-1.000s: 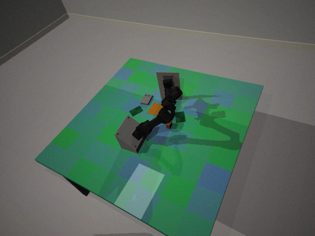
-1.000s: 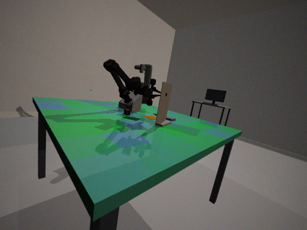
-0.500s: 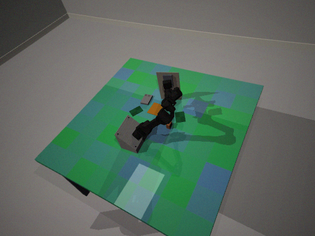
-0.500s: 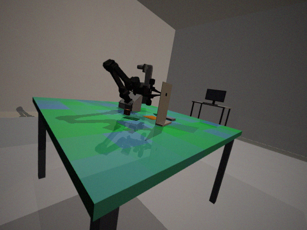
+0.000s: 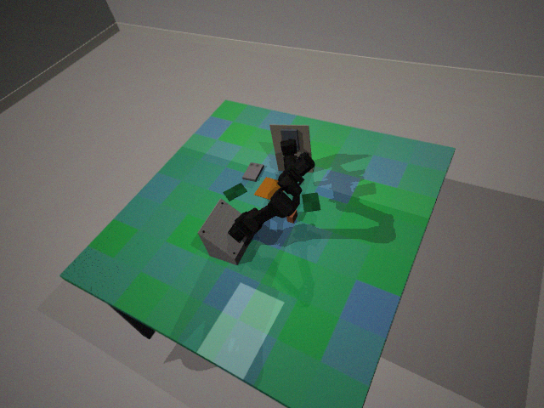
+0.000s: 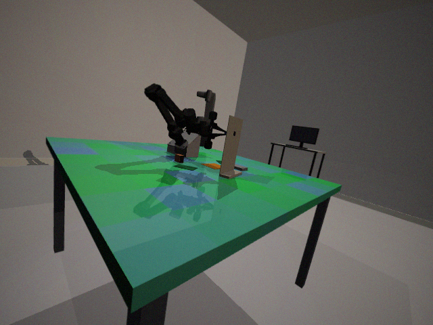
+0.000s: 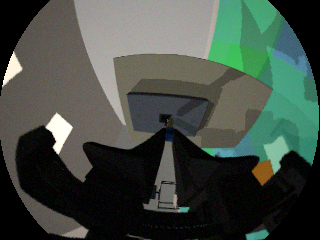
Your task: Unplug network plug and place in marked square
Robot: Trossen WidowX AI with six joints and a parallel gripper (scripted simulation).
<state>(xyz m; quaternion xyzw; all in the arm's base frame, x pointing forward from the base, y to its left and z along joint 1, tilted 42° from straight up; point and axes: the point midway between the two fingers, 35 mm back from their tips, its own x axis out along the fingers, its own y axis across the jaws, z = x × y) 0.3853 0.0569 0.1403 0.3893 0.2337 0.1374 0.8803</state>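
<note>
My gripper tip is now 11 cm past the orange marked square, 7 cm to the right of it and 20 cm above it. The rest, counted from my gripper tip: grey block (5 cm behind, 20 cm to the left, 19 cm below); upright panel (4 cm ahead, 1 cm to the left, 7 cm below).
</note>
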